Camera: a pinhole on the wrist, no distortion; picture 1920 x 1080 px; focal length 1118.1 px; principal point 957.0 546.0 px. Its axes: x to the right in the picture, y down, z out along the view. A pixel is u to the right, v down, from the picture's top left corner.
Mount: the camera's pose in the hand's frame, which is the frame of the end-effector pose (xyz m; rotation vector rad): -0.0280 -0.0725 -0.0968 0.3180 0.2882 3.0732
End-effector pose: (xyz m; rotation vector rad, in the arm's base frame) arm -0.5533 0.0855 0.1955 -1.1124 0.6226 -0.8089
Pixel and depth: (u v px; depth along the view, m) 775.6 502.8 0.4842
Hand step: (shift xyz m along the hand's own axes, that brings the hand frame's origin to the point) 0.1492 0.0285 0.3497
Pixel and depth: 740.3 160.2 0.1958
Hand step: 0.0509 0.0269 0.0713
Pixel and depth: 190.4 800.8 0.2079
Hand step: 0.1535 -0.0898 0.0836
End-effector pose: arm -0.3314 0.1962 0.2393 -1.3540 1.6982 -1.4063
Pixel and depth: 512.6 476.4 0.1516
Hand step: 0.0624 -0.0394 0.0352
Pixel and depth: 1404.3 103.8 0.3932
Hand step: -0.0977 0.1600 0.2835
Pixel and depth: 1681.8 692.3 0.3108
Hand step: -0.1617 -0.0450 0.2499
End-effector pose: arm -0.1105 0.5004 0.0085 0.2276 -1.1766 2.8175
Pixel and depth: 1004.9 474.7 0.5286
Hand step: 0.0596 0.0570 0.4098
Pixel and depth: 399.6 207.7 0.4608
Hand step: 0.2946 0.1342 0.2744
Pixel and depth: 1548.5 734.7 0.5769
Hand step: -0.2093 -0.0468 0.5372
